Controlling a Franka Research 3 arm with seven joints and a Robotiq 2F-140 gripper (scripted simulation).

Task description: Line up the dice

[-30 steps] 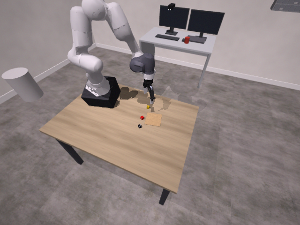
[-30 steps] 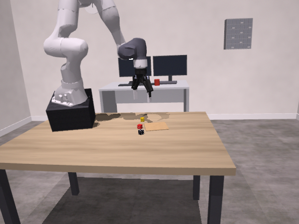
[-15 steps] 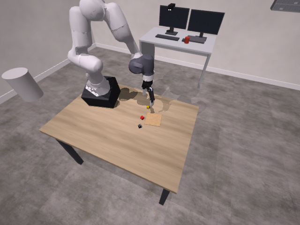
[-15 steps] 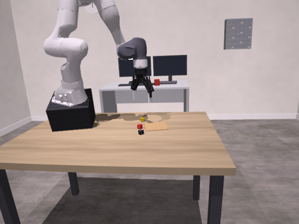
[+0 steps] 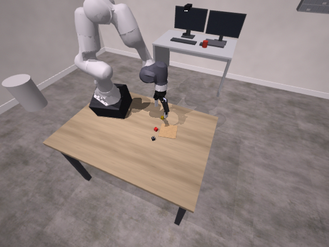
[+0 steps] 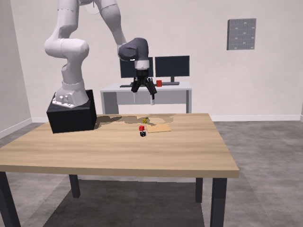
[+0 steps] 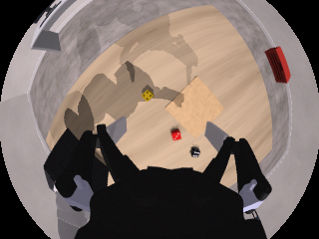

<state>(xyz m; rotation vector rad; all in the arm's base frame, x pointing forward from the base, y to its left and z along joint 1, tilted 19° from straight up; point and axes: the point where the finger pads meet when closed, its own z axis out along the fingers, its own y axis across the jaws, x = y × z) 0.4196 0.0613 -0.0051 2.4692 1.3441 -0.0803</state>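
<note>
The red die is 150 mm below my hand, 80 mm to the right of it and 10 mm behind it. Also, from my hand: yellow die (150 mm below, 70 mm to the left, 20 mm behind); then black die (170 mm to the right, 150 mm below, 20 mm ahead); then tan mat (160 mm below, 90 mm ahead, 40 mm to the right).
</note>
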